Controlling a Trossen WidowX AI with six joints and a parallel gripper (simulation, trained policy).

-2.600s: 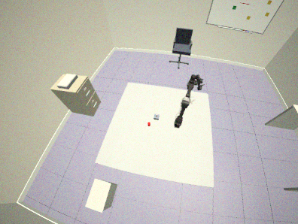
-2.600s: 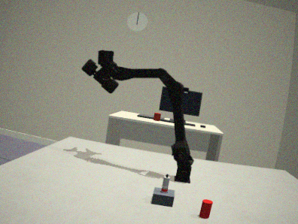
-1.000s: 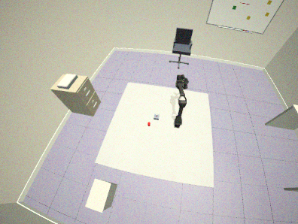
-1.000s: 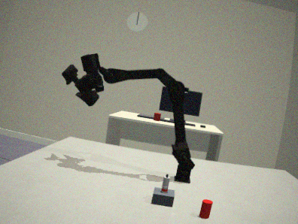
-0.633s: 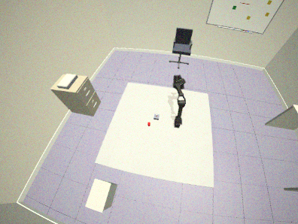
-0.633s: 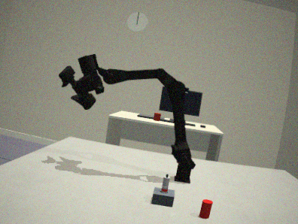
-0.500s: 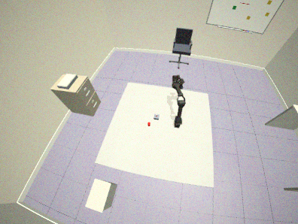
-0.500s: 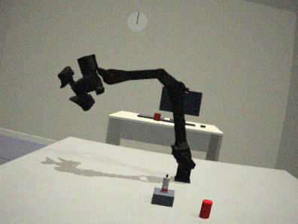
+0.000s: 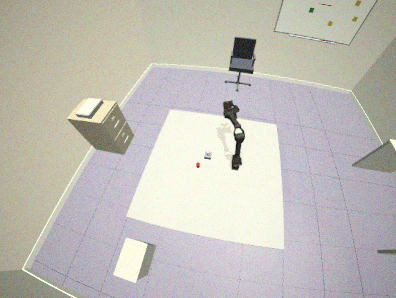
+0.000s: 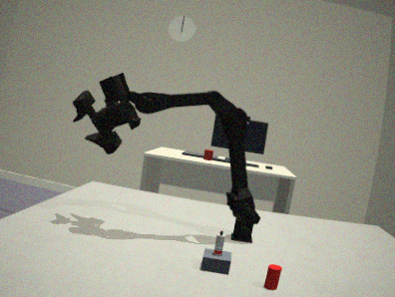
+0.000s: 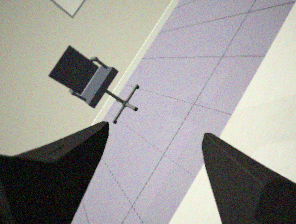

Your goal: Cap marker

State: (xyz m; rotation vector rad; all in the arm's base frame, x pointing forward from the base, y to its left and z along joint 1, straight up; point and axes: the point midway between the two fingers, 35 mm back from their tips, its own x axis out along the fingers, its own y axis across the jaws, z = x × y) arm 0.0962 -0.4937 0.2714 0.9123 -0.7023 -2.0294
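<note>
Right now my gripper tip is 270 mm short of the red cap, 580 mm to the right of it and 230 mm above it. The rest, counted from my gripper tip: grey holder block 200 mm ahead, 450 mm to the left, 240 mm below.
</note>
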